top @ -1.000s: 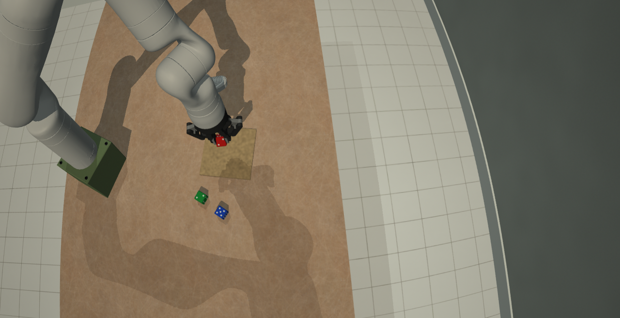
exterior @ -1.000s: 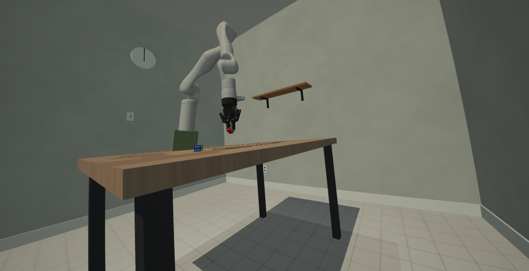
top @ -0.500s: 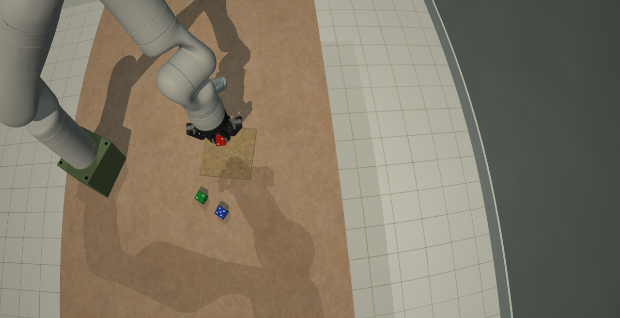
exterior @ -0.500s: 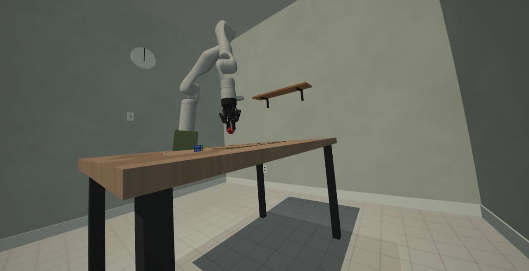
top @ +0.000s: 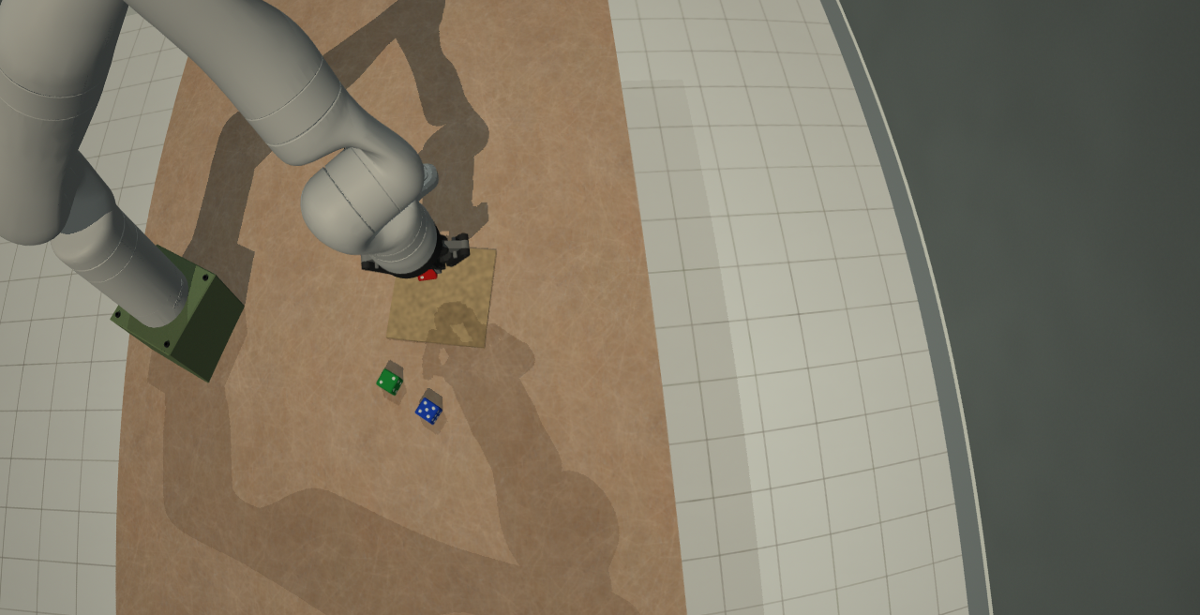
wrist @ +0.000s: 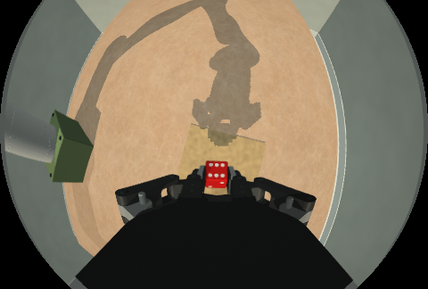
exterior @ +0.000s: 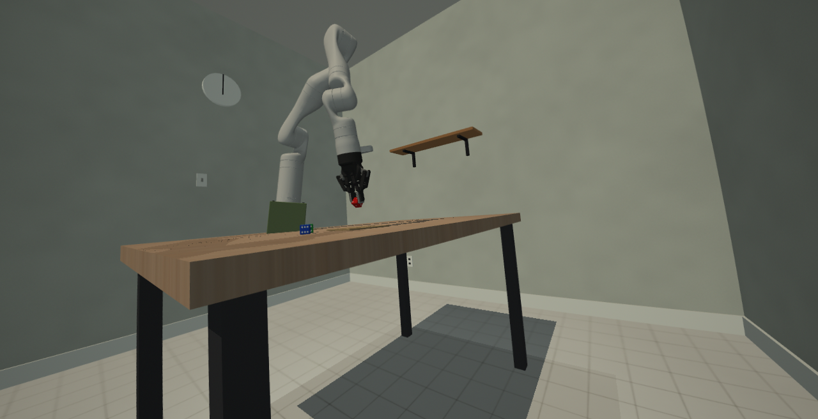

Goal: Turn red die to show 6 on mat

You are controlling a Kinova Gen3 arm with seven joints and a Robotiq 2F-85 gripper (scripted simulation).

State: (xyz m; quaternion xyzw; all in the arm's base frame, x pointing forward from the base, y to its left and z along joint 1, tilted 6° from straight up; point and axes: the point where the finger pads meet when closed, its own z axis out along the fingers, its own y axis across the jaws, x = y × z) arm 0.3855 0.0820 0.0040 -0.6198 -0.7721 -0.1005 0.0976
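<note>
Right now the tan mat is 10 mm to the right of my hand and 100 mm below it. Also, from my hand: red die 10 mm below; green die 50 mm behind, 140 mm to the right, 80 mm below; blue die 10 mm ahead, 170 mm to the right, 80 mm below.
</note>
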